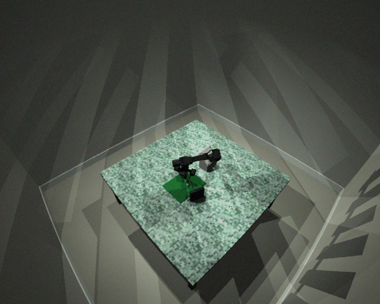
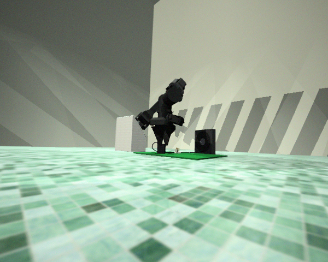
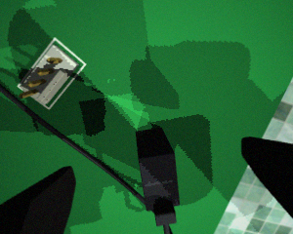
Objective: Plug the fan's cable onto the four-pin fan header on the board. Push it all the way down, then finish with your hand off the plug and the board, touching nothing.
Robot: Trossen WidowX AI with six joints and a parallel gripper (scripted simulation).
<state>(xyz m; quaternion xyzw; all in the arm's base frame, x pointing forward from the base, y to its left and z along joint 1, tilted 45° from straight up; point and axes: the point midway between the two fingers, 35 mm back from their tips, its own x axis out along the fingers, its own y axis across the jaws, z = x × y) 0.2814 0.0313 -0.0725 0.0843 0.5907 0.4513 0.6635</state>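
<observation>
My gripper tip is 1 cm past the black plug and 1 cm above it. The rest, counted from my gripper tip: white four-pin fan header (7 cm to the left, 4 cm below, 2 cm ahead); then header key (7 cm to the left, 3 cm below, 1 cm ahead); then green board (5 cm to the left, 5 cm below, 5 cm ahead).
</observation>
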